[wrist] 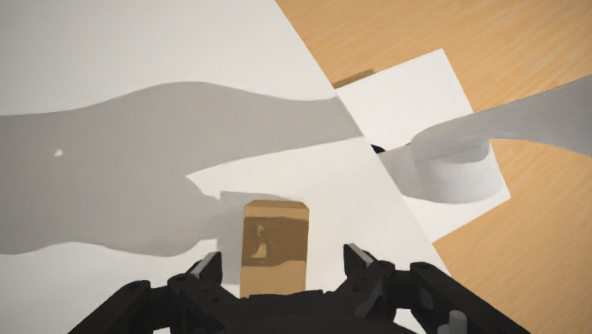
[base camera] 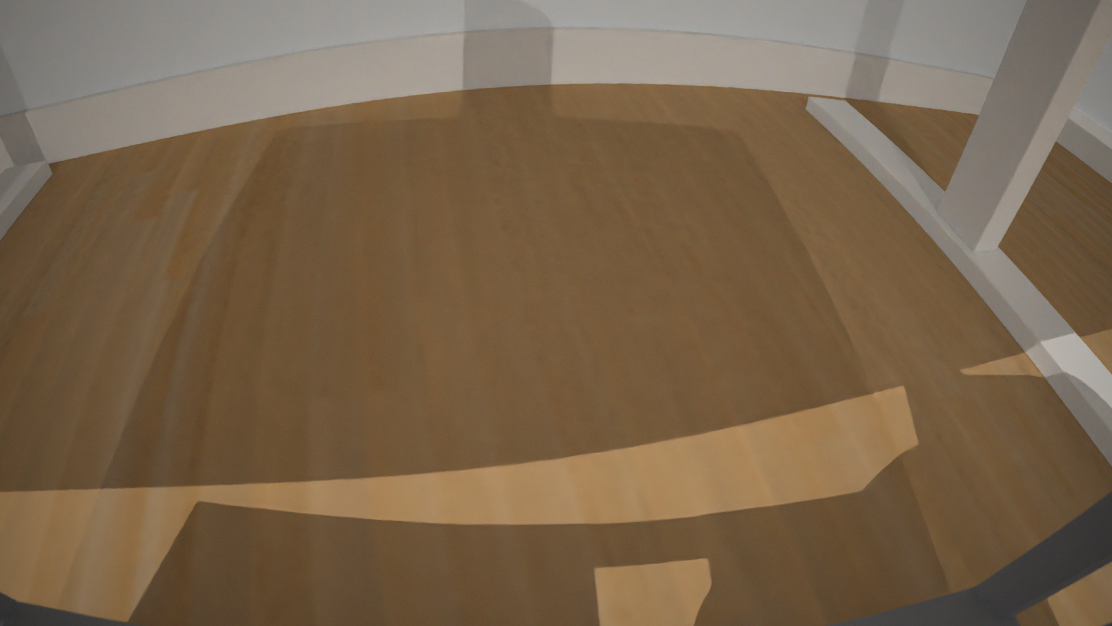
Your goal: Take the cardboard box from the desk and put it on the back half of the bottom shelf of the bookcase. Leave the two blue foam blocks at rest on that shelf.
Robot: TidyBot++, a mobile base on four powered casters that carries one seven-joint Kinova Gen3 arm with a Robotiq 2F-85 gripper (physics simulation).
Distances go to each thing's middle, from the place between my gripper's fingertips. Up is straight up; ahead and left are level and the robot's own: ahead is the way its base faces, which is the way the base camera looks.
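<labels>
My gripper: 40 mm above the cardboard box (wrist: 275, 233), 10 mm short of it.
</labels>
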